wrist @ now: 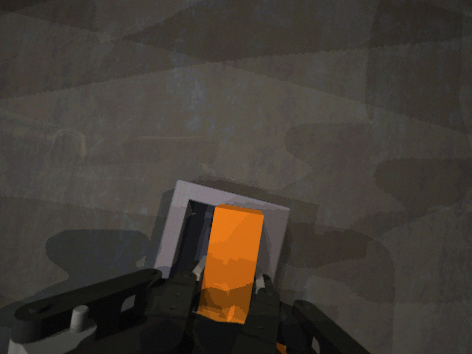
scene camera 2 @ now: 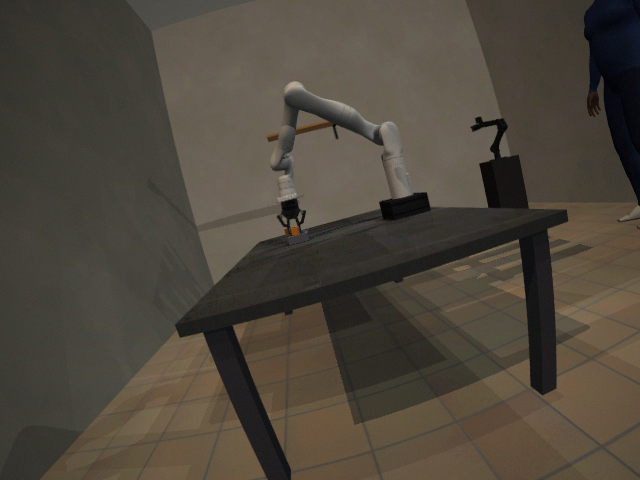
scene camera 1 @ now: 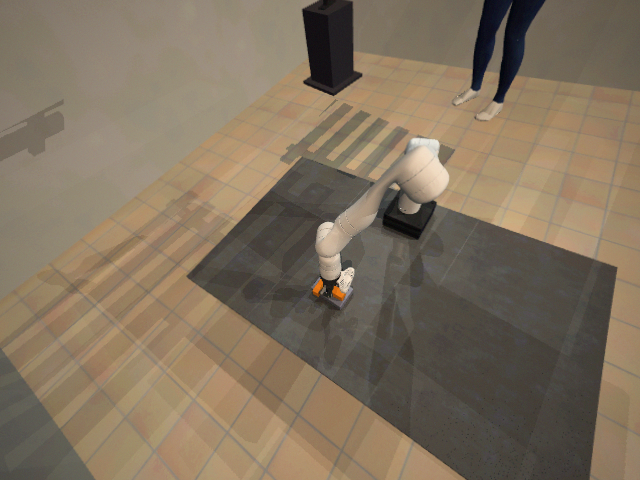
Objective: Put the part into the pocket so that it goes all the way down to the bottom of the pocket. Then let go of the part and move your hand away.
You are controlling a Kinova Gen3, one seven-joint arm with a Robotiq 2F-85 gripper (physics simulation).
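Places are measured from the arm's base along level axes (x ahead, y left, z up), in centimetres.
Where they show: gripper, fingertip midpoint: [wrist: 230, 273] [scene camera 2: 295, 234] [scene camera 1: 332, 292]; arm's base, link origin: [scene camera 2: 402, 196] [scene camera 1: 408, 205].
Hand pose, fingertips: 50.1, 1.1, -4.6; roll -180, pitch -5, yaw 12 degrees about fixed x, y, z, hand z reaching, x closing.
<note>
Things, the pixels of their centre, and the offset from my fingertips, as dx, dy, dz. Level surfaces: height alone.
- orange part, body centre: [wrist: 249, 294] [scene camera 1: 329, 292] [scene camera 2: 291, 231] +1.4, -0.1, +1.9
- grey block with the pocket, body centre: [wrist: 213, 275] [scene camera 1: 332, 290] [scene camera 2: 299, 237] -1.1, -1.2, -1.5
- dark table, surface height: dz -3.4
The orange part [scene camera 1: 338, 294] [scene camera 2: 292, 231] [wrist: 234, 245] is held between the fingers of my gripper [scene camera 1: 329, 290] [scene camera 2: 295, 231] [wrist: 230, 273], which is shut on it. The grey block with the pocket [scene camera 1: 339, 303] [scene camera 2: 298, 239] [wrist: 172, 235] stands on the table under the part. In the wrist view the part covers the right side of the pocket opening, with a dark gap along its left. It is turned slightly relative to the pocket walls. In scene camera 2 orange shows above the block's rim. The part's underside and the near end of the pocket are hidden.
The dark table [scene camera 1: 465, 320] [scene camera 2: 361, 253] carries the block and the arm's black base [scene camera 1: 409, 217] [scene camera 2: 404, 205], which stands farther back. A dark pedestal [scene camera 1: 330, 46] [scene camera 2: 504, 180] and a standing person [scene camera 1: 509, 51] [scene camera 2: 615, 56] are beyond the table.
</note>
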